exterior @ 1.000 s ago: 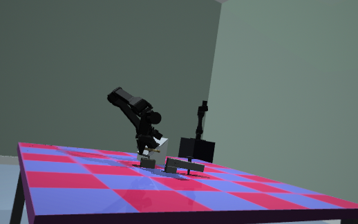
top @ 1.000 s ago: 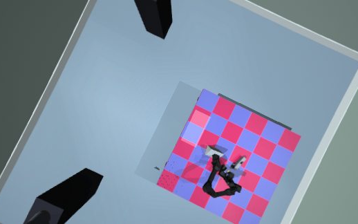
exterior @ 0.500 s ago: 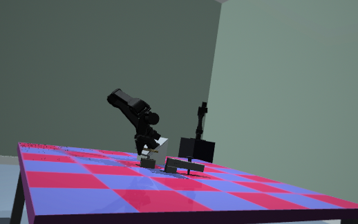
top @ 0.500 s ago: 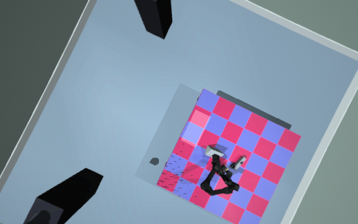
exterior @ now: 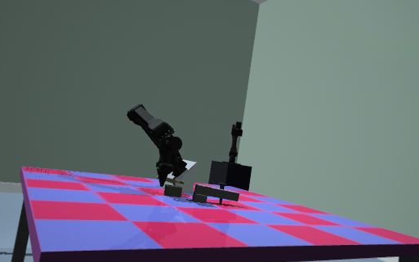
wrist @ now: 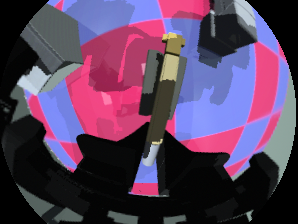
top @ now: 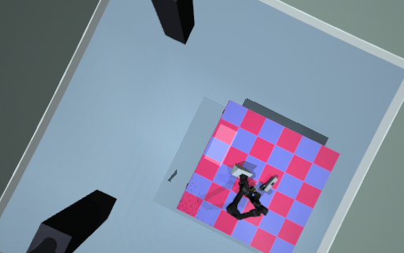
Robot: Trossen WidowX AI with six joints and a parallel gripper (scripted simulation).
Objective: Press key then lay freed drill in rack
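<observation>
The drill lies 4 cm to the left of my gripper tip, 3 cm above it and 1 cm ahead of it. Also, from my gripper tip: grey rack: 5 cm to the left, 2 cm ahead, 1 cm below; then dark key pin: 20 cm to the left, 15 cm ahead, 2 cm above; then grey housing block: 18 cm to the left, 14 cm ahead.
</observation>
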